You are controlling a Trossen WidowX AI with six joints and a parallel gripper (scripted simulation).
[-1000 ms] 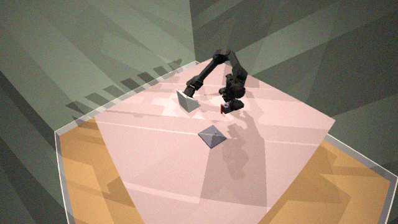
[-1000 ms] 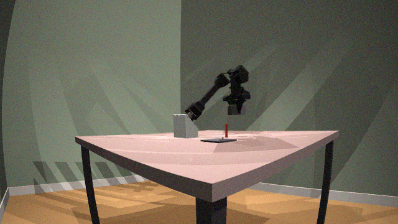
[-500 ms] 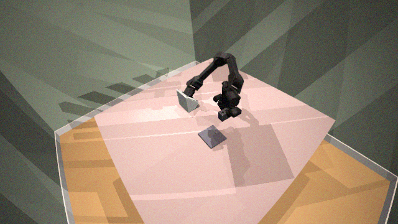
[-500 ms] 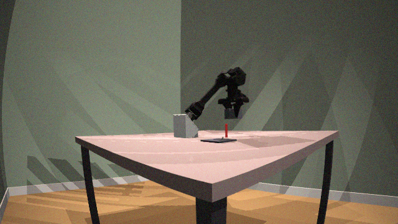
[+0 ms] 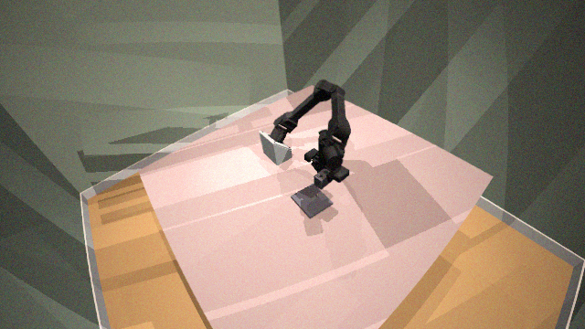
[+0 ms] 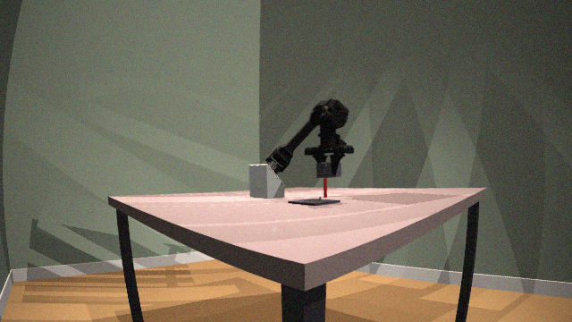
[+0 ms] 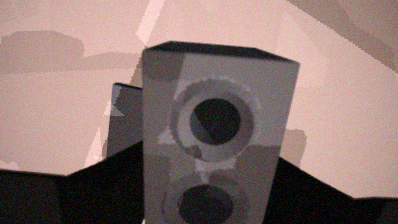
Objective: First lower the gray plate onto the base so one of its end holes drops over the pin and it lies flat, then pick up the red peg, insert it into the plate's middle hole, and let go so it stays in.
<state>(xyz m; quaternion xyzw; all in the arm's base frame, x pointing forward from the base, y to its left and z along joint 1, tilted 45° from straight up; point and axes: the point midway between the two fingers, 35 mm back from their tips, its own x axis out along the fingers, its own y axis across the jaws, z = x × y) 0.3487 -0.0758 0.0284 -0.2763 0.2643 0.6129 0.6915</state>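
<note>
Right now the dark base is 20 mm behind my gripper tip, 50 mm to the right of it and 90 mm below it. Also, from my gripper tip: gray plate (30 mm above); red peg (110 mm behind, 130 mm to the left, 60 mm below).
</note>
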